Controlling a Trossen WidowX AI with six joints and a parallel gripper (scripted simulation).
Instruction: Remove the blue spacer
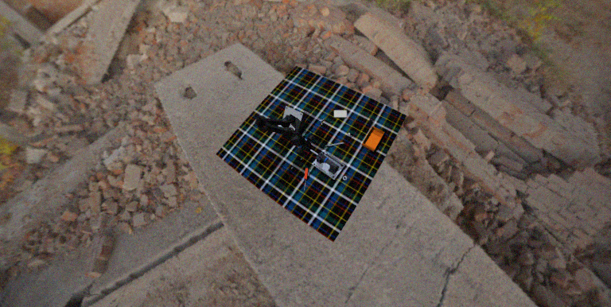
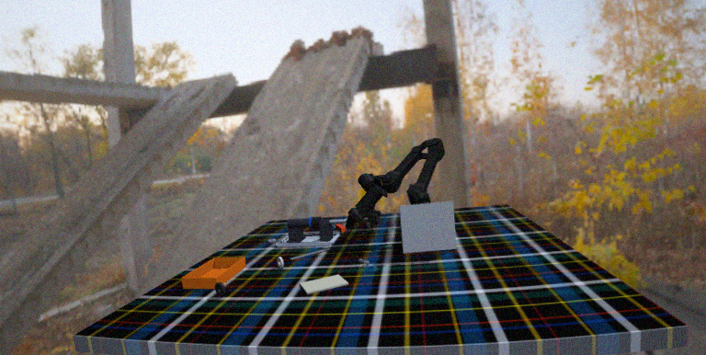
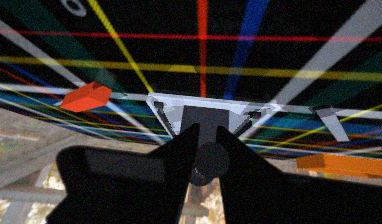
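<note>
My gripper tip is 60 mm short of the shaft and 20 mm below it. The rest, counted from my gripper tip: orange tray (360 mm ahead, 400 mm to the left, 50 mm below); then pale flat pad (20 mm behind, 470 mm to the left, 50 mm below); then blue spacer (150 mm ahead, 10 mm to the right, 20 mm above).
</note>
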